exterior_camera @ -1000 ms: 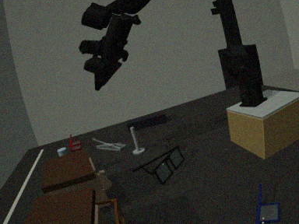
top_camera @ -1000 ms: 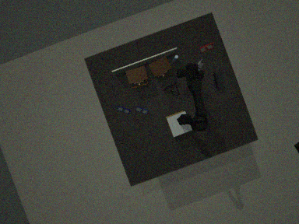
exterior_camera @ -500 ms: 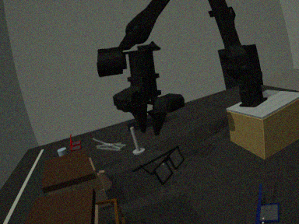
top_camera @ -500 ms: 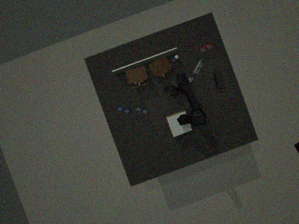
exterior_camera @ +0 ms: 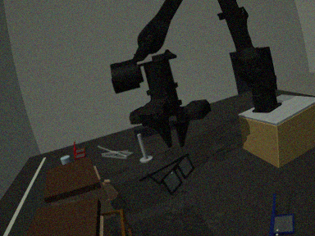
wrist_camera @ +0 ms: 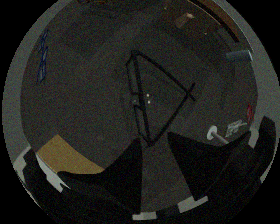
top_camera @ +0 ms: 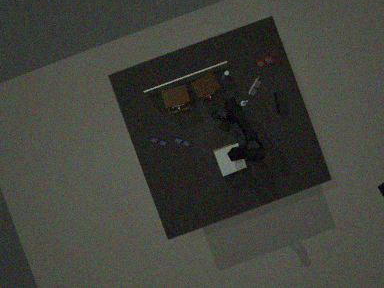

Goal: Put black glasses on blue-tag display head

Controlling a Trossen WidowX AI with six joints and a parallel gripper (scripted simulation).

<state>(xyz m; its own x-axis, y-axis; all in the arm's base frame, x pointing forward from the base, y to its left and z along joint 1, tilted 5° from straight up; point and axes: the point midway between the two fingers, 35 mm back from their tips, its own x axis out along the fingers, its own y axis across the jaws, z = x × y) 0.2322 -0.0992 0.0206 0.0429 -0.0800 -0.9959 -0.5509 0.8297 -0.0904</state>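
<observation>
My gripper tip is now 30 mm short of the white stand, 180 mm to the left of it and 50 mm above it. The rest, counted from my gripper tip: pale blue tag (260 mm ahead, 160 mm to the right, 30 mm below); white strip (390 mm ahead, 90 mm to the left, 20 mm below); black bar (120 mm behind, 410 mm to the right, 60 mm below).
</observation>
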